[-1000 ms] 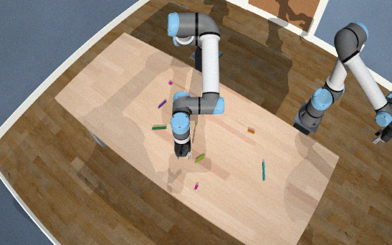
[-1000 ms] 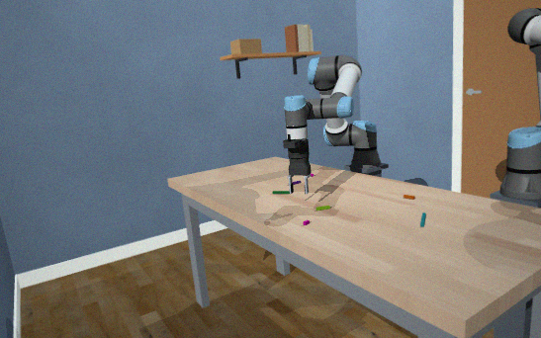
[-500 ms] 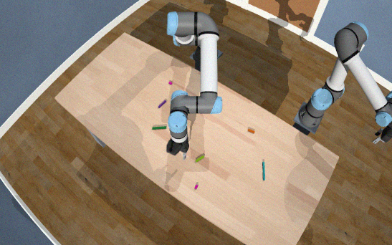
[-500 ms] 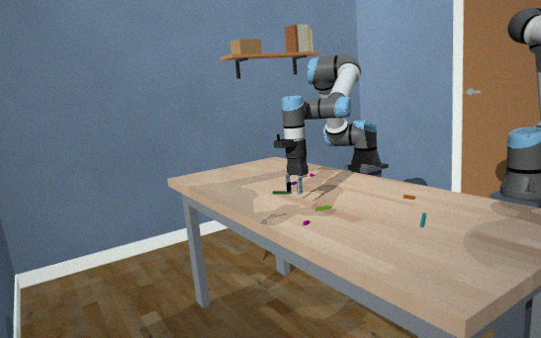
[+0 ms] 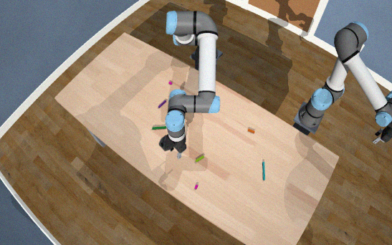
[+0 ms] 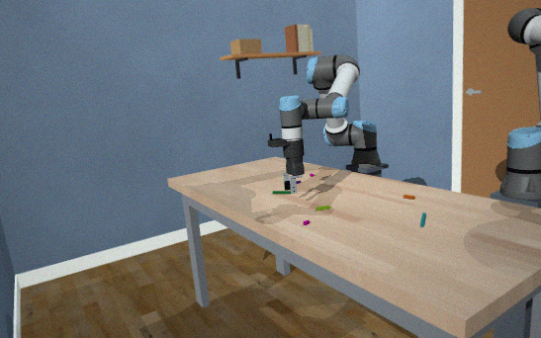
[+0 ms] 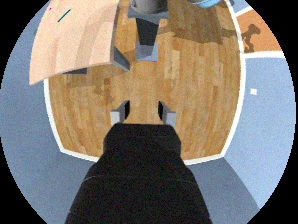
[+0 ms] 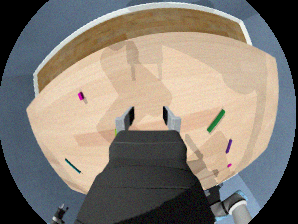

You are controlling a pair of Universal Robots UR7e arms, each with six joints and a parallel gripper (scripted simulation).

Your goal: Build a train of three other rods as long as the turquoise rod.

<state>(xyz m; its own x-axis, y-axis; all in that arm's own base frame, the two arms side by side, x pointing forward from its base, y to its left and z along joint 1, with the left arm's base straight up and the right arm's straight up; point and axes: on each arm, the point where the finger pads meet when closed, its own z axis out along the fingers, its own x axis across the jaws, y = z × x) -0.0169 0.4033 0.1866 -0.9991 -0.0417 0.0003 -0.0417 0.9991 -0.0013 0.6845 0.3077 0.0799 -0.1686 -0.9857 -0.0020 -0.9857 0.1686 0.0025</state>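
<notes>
Now: the lime rod 7 cm behind my right hand, 10 cm to the left of it and 7 cm below it. The rest, counted from my right hand: green rod 8 cm behind, 19 cm to the right, 7 cm below; then orange rod 37 cm behind, 23 cm to the left, 7 cm below; then purple rod 21 cm behind, 28 cm to the right, 7 cm below.
</notes>
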